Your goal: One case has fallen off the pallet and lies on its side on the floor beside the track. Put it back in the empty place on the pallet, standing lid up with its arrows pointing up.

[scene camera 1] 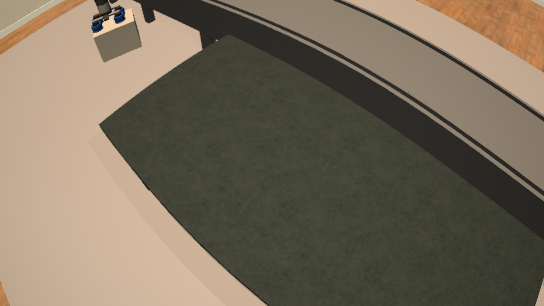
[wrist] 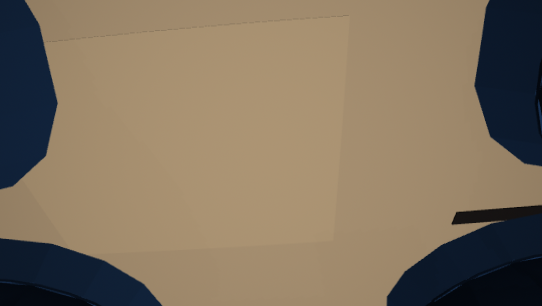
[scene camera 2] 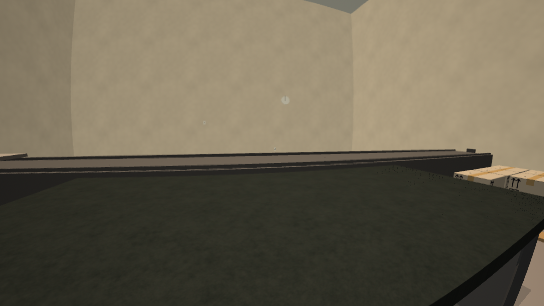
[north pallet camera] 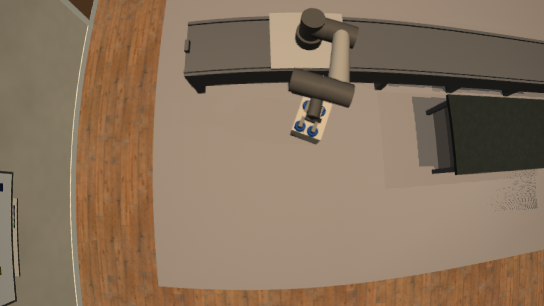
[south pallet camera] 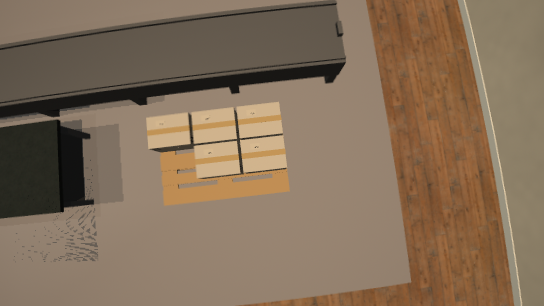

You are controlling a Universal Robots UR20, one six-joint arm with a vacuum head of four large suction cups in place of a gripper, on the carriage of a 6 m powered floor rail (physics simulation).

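Places are measured from the arm's base along level axes (x ahead, y left, z up), in millimetres.
Pixels of known places: end effector, tool point: [scene camera 1: 109, 21] [wrist: 272, 208].
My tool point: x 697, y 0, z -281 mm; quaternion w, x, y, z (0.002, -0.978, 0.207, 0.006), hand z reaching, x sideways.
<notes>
Behind a point stands the place of what it marks.
The fallen case [scene camera 1: 119, 42] @(x 717, y 165, z -437 mm) [north pallet camera: 306, 135] @(x 848, y -39, z -303 mm) [wrist: 225, 135] @(x 694, y 29, z -289 mm) lies on its side on the floor beside the track. Its pale upper face fills the wrist view, with part of a black mark at the right. My vacuum head [scene camera 1: 108, 21] @(x 697, y 0, z -281 mm) [north pallet camera: 309, 120] @(x 697, y 0, z -281 mm) is over that face, its blue cups at or very near it. Whether suction holds the case cannot be told. The pallet [south pallet camera: 225, 192] @(x 1291, y 4546, z -427 mm) carries several lid-up cases [south pallet camera: 215, 160] @(x 1008, y 4536, z -136 mm). Its empty place [south pallet camera: 176, 162] @(x 954, y 4105, z -426 mm) is at the near left corner, beside the near middle case.
The floor rail track [north pallet camera: 225, 50] [south pallet camera: 200, 50] runs behind the case and the pallet. My arm's carriage [north pallet camera: 285, 55] @(x 172, y -219, z -1 mm) stands on it. A dark green table [scene camera 1: 300, 150] @(x 831, y 2139, z -40 mm) [scene camera 2: 250, 235] @(x 1050, y 2127, z -40 mm) [north pallet camera: 500, 135] @(x 923, y 2039, z -40 mm) [south pallet camera: 27, 170] @(x 914, y 2909, z -39 mm) stands beside the track, between the fallen case and the pallet.
</notes>
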